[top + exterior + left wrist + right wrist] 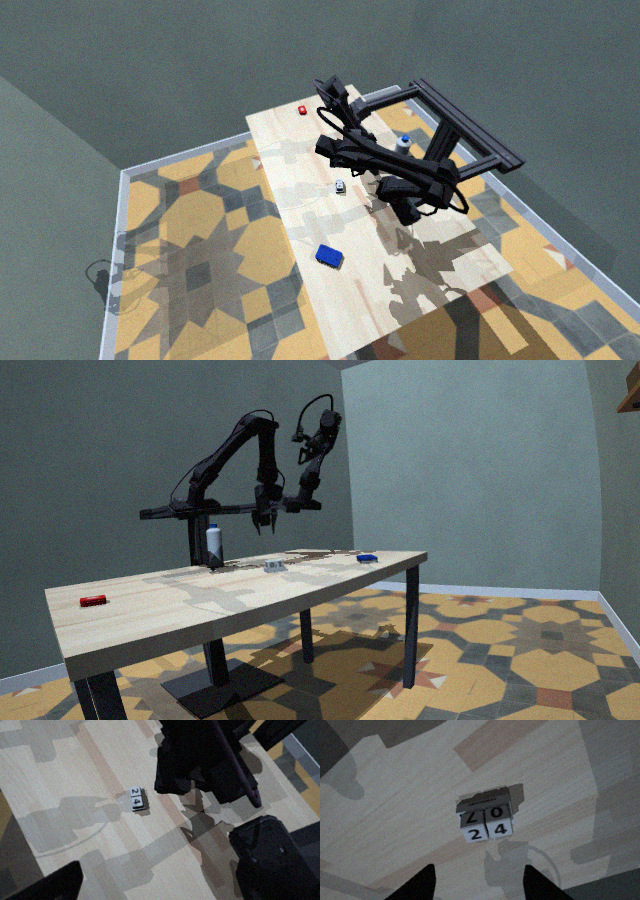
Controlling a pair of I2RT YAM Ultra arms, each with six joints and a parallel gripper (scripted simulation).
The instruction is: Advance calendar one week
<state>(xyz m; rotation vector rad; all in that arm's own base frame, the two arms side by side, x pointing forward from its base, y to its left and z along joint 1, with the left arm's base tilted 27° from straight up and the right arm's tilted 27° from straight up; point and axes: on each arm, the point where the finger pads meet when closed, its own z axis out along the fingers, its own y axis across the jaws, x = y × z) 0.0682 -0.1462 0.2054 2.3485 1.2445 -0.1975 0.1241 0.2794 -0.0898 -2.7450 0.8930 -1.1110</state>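
My right hand is 14 cm above the calendar tray, 7 cm short of it and 3 cm to the left of it. The rest, counted from my right hand: white bottle: 31 cm behind, 8 cm to the right, 5 cm below; then red object: 73 cm to the right, 13 cm below, 10 cm ahead; then blue block: 31 cm to the left, 25 cm ahead, 13 cm below.
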